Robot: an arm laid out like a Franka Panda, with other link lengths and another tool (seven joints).
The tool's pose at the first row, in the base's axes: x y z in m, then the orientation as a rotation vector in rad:
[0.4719 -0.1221 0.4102 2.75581 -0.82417 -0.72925]
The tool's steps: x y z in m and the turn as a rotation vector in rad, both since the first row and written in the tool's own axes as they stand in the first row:
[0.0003 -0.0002 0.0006 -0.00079 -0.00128 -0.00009]
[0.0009 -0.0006 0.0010 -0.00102 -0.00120 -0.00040]
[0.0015 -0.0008 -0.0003 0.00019 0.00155 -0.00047]
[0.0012 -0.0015 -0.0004 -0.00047 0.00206 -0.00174]
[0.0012 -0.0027 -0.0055 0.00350 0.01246 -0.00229]
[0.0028 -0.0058 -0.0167 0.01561 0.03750 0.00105]
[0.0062 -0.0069 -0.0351 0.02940 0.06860 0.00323]
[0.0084 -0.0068 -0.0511 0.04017 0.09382 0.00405]
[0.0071 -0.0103 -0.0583 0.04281 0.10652 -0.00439]
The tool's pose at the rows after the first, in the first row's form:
[0.4719 -0.1221 0.4095 2.75499 -0.82384 -0.73127]
[0.4723 -0.1221 0.4088 2.75499 -0.82328 -0.73126]
[0.4735 -0.1223 0.4096 2.75648 -0.82336 -0.72707]
[0.4737 -0.1215 0.4096 2.75674 -0.82119 -0.72671]
[0.4768 -0.1204 0.4137 2.76198 -0.82074 -0.71099]
[0.4850 -0.1184 0.4218 2.77364 -0.82722 -0.67162]
[0.4972 -0.1189 0.4360 2.78757 -0.83173 -0.62309]
[0.5068 -0.1198 0.4490 2.79855 -0.83373 -0.58380]
[0.5111 -0.1160 0.4547 2.80694 -0.82136 -0.56621]

